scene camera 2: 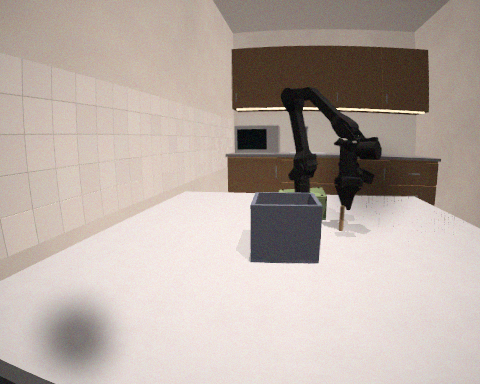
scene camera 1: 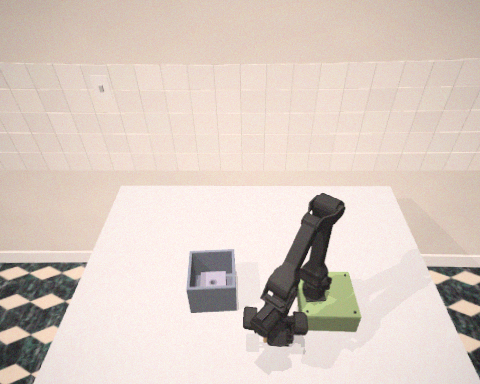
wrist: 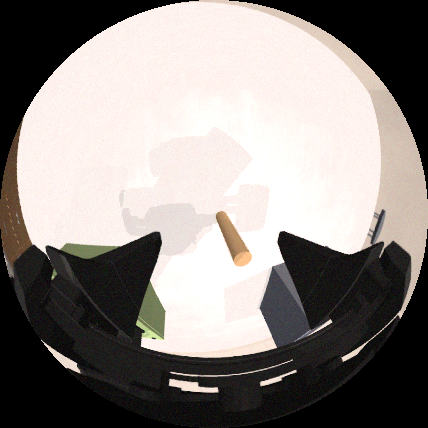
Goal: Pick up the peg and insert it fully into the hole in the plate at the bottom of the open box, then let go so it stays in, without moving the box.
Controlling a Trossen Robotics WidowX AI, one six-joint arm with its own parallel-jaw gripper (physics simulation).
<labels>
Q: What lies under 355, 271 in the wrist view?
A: My gripper.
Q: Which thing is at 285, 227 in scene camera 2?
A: A blue-grey box.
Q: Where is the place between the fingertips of my gripper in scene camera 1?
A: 270, 333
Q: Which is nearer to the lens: the blue-grey box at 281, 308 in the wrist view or the tan peg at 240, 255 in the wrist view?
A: The tan peg.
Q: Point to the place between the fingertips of my gripper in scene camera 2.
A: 345, 208
</labels>
